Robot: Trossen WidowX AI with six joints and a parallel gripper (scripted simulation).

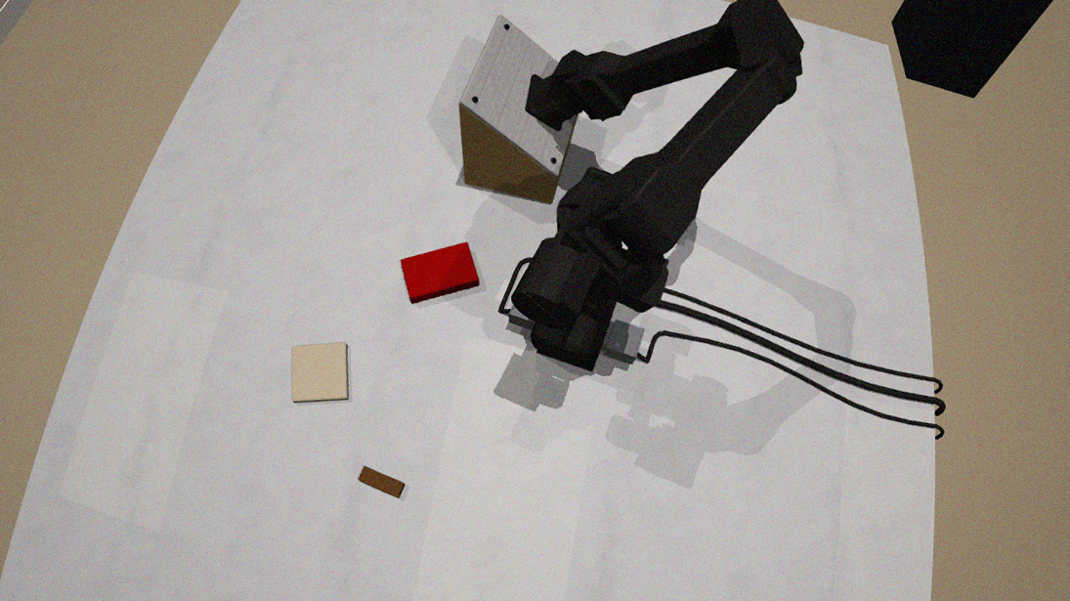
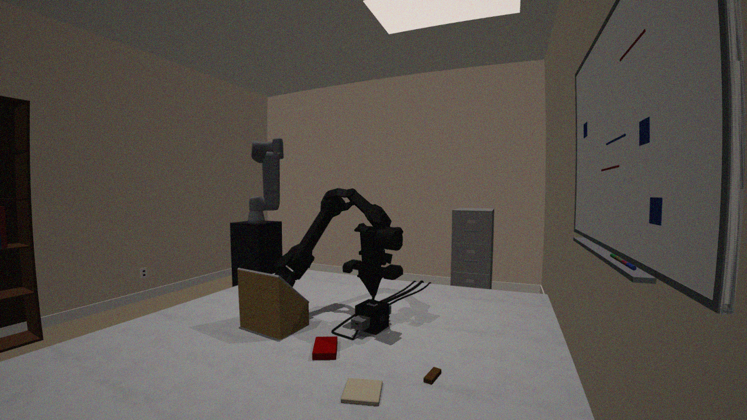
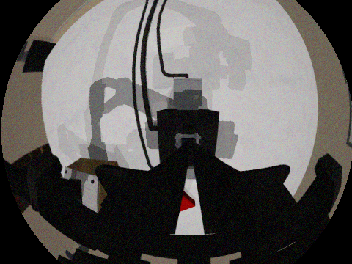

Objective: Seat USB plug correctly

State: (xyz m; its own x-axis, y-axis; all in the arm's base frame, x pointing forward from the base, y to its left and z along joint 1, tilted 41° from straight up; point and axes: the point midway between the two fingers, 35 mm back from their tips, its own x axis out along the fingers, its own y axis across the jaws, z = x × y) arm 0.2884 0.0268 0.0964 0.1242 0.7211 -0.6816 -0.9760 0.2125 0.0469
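Right now the USB plug is 20 mm below my gripper tip. Also, from my gripper tip: red flat block: 190 mm to the right, 90 mm below, 60 mm behind; cream tile: 330 mm to the right, 100 mm below, 100 mm ahead; small brown block: 230 mm ahead, 210 mm to the right, 100 mm below.
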